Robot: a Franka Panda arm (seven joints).
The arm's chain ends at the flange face. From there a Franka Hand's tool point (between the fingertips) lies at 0.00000 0.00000 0.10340 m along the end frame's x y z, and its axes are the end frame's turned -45 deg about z.
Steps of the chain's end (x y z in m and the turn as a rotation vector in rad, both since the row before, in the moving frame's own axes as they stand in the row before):
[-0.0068 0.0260 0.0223 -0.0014 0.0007 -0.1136]
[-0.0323 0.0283 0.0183 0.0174 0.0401 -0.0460]
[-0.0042 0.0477 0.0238 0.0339 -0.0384 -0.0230]
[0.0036 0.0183 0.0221 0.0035 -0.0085 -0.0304]
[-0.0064 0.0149 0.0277 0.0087 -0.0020 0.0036]
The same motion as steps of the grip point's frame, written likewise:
[-0.0232 0.0137 0.0223 -0.0015 -0.0005 -0.1136]
[-0.0386 -0.0013 0.0182 -0.0161 0.0407 -0.0460]
[-0.0371 0.0255 0.0237 0.0511 -0.0032 -0.0230]
[-0.0108 0.0146 0.0221 0.0085 -0.0035 -0.0304]
[-0.0146 0.0052 0.0277 0.0076 0.0047 0.0036]

